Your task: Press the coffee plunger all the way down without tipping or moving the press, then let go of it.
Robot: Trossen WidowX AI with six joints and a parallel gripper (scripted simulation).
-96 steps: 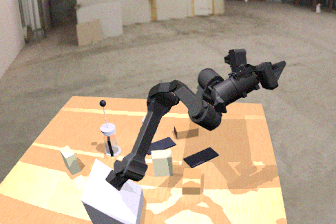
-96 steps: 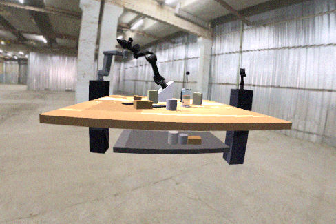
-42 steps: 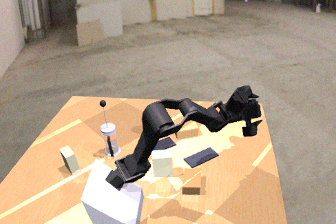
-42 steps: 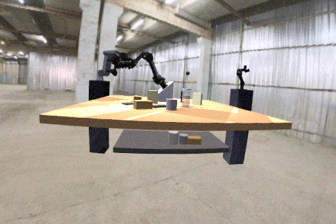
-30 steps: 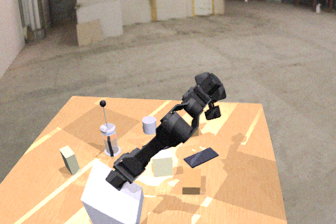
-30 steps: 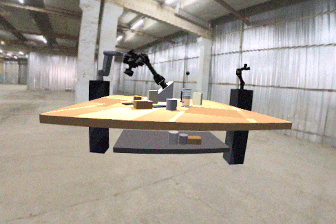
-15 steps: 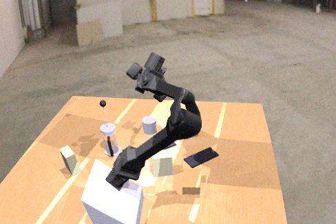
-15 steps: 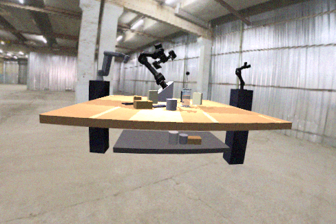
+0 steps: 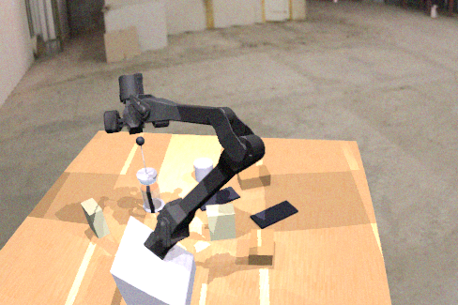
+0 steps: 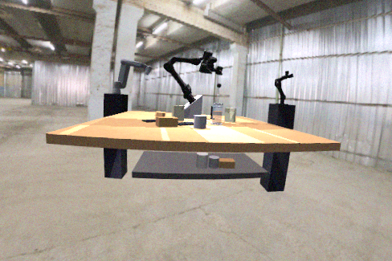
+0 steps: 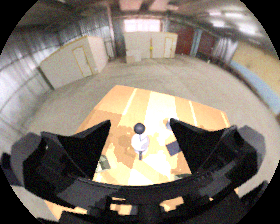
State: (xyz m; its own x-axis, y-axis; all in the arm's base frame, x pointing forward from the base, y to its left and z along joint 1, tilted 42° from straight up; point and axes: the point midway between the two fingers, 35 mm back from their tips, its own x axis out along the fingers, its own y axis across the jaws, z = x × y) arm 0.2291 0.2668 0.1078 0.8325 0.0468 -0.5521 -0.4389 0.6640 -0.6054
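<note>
My gripper tip is now 22 cm above the coffee press, 1 cm to the right of it and 1 cm short of it.
</note>
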